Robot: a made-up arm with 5 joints.
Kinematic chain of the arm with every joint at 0, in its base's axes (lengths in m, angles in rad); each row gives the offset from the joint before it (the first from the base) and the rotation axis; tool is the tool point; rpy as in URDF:
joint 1: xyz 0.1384 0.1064 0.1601 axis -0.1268 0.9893 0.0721
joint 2: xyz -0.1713 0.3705 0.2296 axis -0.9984 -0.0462 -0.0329
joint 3: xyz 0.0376 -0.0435 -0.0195 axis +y
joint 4: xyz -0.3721 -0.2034 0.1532 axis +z
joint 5: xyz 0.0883 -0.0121 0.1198 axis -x
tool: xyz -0.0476 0.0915 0.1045 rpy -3.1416 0 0
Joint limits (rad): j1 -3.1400..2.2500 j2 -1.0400..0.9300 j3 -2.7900..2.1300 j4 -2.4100..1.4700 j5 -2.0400..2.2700
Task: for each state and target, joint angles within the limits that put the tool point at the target. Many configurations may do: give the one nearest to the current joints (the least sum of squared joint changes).
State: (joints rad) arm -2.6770 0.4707 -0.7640 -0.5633 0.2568
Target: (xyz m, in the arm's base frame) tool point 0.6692 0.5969 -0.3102
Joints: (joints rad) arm -3.1338 0.6290 -0.4878 -0.7591 -0.5436
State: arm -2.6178 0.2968 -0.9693 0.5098 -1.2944
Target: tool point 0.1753 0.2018 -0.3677
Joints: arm -1.9190 0.4343 -1.4498 0.6059 -1.6724
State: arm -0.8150 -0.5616 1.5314 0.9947 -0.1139
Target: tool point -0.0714 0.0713 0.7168
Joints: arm -0.6577 -0.4442 1.3725 1.1490 -0.0640
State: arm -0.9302 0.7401 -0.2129 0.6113 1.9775
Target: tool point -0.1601 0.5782 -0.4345
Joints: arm -1.8097 0.8643 -0.1224 1.0801 1.4542
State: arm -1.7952 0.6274 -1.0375 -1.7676 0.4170
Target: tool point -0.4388 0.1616 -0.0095
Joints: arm -0.8689 0.8105 -1.2536 -1.8255 0.6502
